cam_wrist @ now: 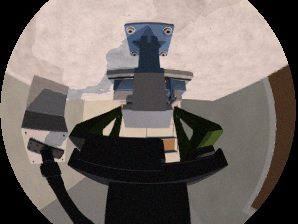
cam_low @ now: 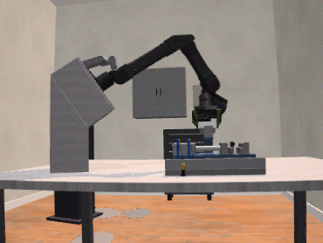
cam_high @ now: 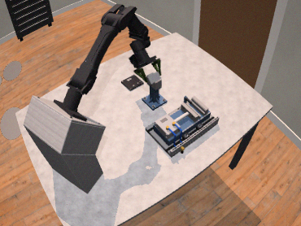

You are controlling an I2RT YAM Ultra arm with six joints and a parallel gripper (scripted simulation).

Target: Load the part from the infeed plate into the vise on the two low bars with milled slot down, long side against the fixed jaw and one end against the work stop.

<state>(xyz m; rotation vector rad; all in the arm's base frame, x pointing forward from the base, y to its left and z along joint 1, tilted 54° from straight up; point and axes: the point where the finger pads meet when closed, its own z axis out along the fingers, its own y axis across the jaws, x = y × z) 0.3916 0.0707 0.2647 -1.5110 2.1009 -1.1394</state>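
My gripper is now 1 cm above the grey part. Also, from my hand: dark infeed plate (6 cm behind, 17 cm to the left, 16 cm below); moving jaw (10 cm ahead, 19 cm to the right, 8 cm below); air cylinder rod (5 cm ahead, 21 cm to the right, 8 cm below).
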